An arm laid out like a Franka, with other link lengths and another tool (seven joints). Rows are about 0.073 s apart.
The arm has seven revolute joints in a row. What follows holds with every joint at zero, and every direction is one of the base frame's. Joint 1 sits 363 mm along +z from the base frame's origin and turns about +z. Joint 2 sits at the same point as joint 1 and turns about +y. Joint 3 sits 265.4 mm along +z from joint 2 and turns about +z. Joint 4 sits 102.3 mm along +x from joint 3 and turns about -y. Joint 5 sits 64.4 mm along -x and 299.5 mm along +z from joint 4 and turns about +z. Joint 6 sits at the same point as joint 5 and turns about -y. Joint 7 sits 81.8 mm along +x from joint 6 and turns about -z. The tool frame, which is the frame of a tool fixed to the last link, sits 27 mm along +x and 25 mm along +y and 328.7 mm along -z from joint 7; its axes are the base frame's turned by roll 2.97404, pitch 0 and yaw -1.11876 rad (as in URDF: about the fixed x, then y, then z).
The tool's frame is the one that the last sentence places.
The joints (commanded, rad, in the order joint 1, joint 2, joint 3, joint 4, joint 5, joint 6, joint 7), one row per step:
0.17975 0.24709 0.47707 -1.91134 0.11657 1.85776 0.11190
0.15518 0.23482 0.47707 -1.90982 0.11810 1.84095 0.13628
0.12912 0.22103 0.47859 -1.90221 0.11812 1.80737 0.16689
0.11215 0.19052 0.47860 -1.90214 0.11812 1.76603 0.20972
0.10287 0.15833 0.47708 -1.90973 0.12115 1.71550 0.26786
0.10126 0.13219 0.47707 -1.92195 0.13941 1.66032 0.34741
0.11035 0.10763 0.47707 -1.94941 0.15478 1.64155 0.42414
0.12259 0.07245 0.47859 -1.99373 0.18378 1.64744 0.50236
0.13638 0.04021 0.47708 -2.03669 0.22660 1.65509 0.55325
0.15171 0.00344 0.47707 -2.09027 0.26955 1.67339 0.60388
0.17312 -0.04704 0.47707 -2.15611 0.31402 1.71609 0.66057
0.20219 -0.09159 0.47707 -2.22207 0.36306 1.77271 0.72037
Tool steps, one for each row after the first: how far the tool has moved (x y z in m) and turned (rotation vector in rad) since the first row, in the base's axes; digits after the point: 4 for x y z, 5 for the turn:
0.0069 -0.0104 0.0047 -0.01335 0.00175 -0.04492
0.0115 -0.0229 0.0116 -0.03468 0.01033 -0.09210
0.0114 -0.0358 0.0222 -0.06669 0.01463 -0.14110
0.0035 -0.0494 0.0310 -0.11237 0.03169 -0.19720
-0.0131 -0.0584 0.0374 -0.16367 0.06939 -0.26804
-0.0275 -0.0620 0.0385 -0.20669 0.08793 -0.33034
-0.0420 -0.0603 0.0387 -0.23591 0.09797 -0.39997
-0.0583 -0.0548 0.0393 -0.24598 0.11916 -0.45213
-0.0751 -0.0498 0.0378 -0.25649 0.13577 -0.50514
-0.0880 -0.0429 0.0359 -0.25715 0.13142 -0.56876
-0.1000 -0.0327 0.0320 -0.25029 0.12651 -0.63646

